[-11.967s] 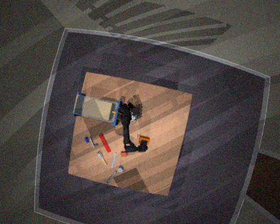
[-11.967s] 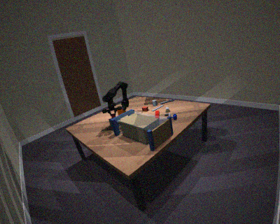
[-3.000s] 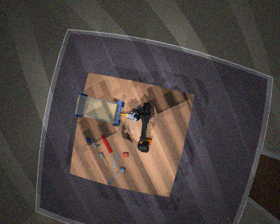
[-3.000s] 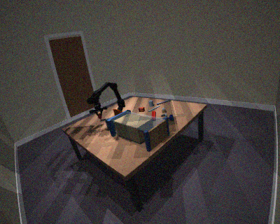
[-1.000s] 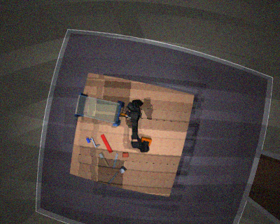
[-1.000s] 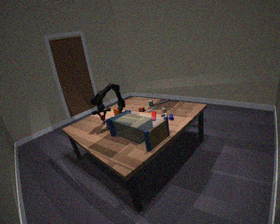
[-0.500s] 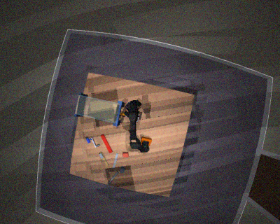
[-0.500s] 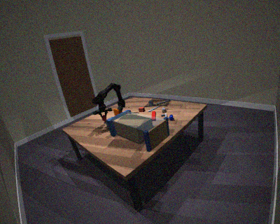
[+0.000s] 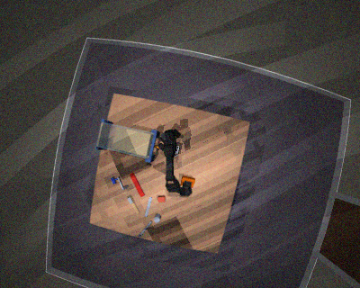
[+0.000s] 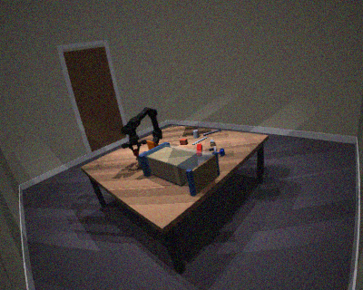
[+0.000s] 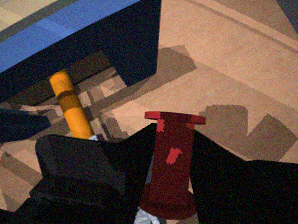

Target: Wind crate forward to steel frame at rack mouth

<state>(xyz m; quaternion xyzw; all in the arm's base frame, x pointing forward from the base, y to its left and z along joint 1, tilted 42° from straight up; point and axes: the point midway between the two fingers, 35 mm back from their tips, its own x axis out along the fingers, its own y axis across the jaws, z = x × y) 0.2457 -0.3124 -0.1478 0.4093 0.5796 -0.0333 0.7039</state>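
Right now the blue frame is 100 mm to the left of my gripper tip, 90 mm ahead of it and 30 mm below it. Round my gripper tip: grey hand winch (100 mm below, 90 mm to the left, 80 mm behind); then red knob (10 mm to the left, 10 mm behind); then red-knobbed winch handle (40 mm to the left, 30 mm below, 30 mm behind).
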